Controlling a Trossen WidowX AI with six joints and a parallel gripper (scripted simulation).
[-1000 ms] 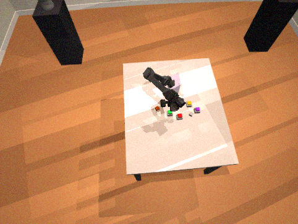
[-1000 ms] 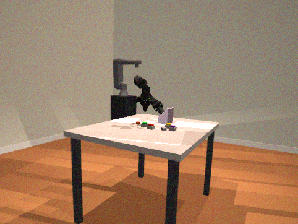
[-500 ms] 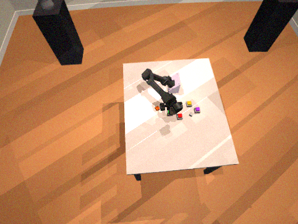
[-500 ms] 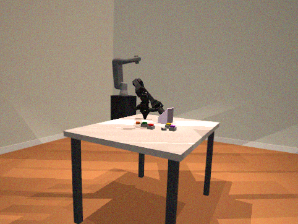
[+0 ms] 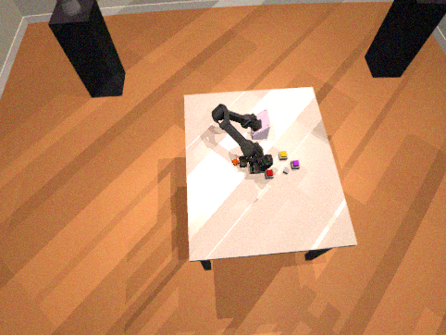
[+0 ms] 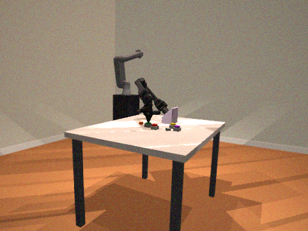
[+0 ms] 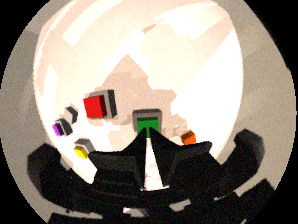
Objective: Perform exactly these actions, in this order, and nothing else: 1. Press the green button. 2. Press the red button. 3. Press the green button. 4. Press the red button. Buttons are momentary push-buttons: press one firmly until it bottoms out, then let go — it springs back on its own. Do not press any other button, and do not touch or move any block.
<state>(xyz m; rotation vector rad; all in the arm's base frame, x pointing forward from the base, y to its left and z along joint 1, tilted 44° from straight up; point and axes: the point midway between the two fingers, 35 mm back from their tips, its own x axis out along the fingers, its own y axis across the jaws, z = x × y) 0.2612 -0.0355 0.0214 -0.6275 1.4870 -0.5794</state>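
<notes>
Right now my gripper tip is 10 mm above the green button. Also, from my gripper tip: small grey block 190 mm to the left, 30 mm below, 20 mm ahead; then orange block 110 mm to the right, 60 mm behind, 30 mm below; then red button 80 mm to the left, 40 mm ahead.
</notes>
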